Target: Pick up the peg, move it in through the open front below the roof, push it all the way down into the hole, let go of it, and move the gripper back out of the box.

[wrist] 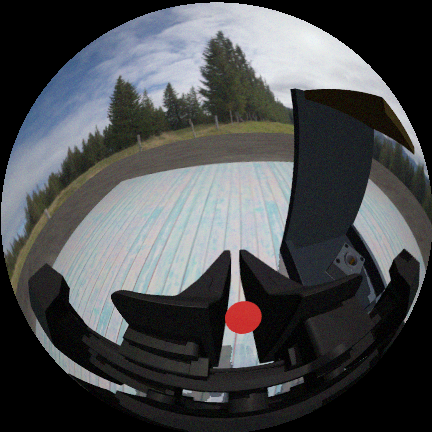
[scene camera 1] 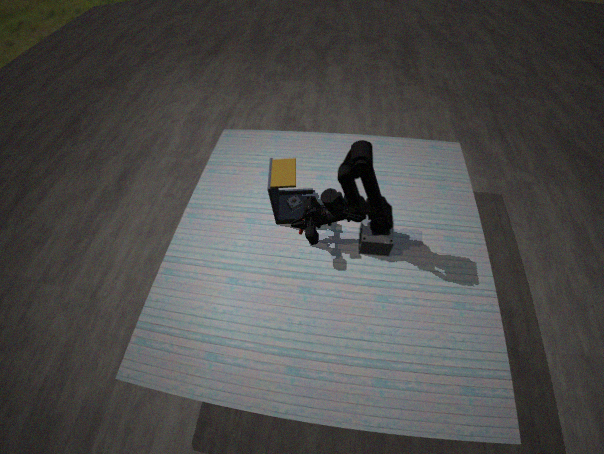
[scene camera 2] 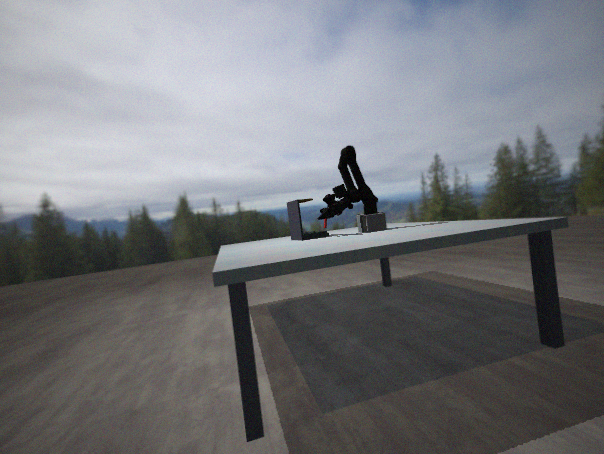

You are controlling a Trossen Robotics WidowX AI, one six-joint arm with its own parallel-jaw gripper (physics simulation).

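Places are measured from the arm's base along level axes (x ahead, y left, z up), in millimetres.
Pixels of known places: gripper, between the fingertips: (wrist: 234, 255) (scene camera 1: 291, 224) (scene camera 2: 318, 218); arm's base, origin of its link: (scene camera 1: 380, 227) (scene camera 2: 371, 213).
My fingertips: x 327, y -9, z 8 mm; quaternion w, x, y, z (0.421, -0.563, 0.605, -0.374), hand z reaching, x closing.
For each thing: its middle in the pictures, then the offset to it from my fingertips. "*": a spot on its surface instead. Level surfaces: height alone.
- red peg, middle of its body: (wrist: 236, 315) (scene camera 1: 302, 226) (scene camera 2: 325, 220) 40 mm back, 2 mm left, 13 mm down
- dark box, middle of its body: (wrist: 374, 224) (scene camera 1: 294, 191) (scene camera 2: 307, 219) 3 mm back, 157 mm right, 6 mm up
- yellow roof, a spot on its surface: (wrist: 350, 104) (scene camera 2: 306, 200) * 15 mm ahead, 94 mm right, 108 mm up
- grey square plate with the hole, middle of its body: (wrist: 351, 261) (scene camera 1: 294, 200) 5 mm ahead, 175 mm right, 76 mm down
- low rim, a spot on its surface: (wrist: 367, 255) * 2 mm ahead, 227 mm right, 79 mm down
- pale striped table, height of its surface: 106 mm down
The red peg (scene camera 1: 300, 231) (scene camera 2: 325, 223) (wrist: 243, 317) is gripped between the black fingers of my gripper (scene camera 2: 321, 218) (wrist: 234, 255), which is shut on it. In scene camera 2 the peg hangs down below the fingers, above the table. The wrist view shows its round end. The dark box (scene camera 1: 286, 213) (scene camera 2: 295, 220) (wrist: 330, 170) has a tall wall and a yellow roof (scene camera 1: 283, 172) (scene camera 2: 305, 200) (wrist: 350, 104). The grey square plate with the hole (scene camera 1: 294, 201) (wrist: 352, 260) is on the box floor. The gripper is beside the box, which lies to its right in the wrist view.
The low rim (wrist: 367, 255) of the box runs beside the hole plate. The arm's base block (scene camera 1: 376, 243) (scene camera 2: 372, 222) stands on the pale striped table (scene camera 1: 300, 325) (scene camera 2: 400, 237) (wrist: 175, 225). The arm's shadow falls across the table near the base in scene camera 1.
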